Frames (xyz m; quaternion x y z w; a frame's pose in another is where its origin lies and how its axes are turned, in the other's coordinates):
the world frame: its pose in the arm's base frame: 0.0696 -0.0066 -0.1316 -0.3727 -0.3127 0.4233 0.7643
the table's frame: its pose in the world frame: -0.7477 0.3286 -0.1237 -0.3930 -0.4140 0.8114 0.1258
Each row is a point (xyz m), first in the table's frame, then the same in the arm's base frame.
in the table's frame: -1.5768 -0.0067 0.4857
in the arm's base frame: -0.3459 -0.0793 0.9782
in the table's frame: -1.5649 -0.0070 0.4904
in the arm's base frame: -0.3490 -0.0893 0.9708
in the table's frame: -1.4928 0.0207 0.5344
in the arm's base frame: -0.3462 -0.1720 0.9385
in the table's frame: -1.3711 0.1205 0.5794
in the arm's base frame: -0.2815 -0.3085 0.8754
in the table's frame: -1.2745 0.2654 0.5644
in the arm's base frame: -0.1507 -0.4019 0.8068
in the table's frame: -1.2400 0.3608 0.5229
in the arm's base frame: -0.0502 -0.4236 0.7687
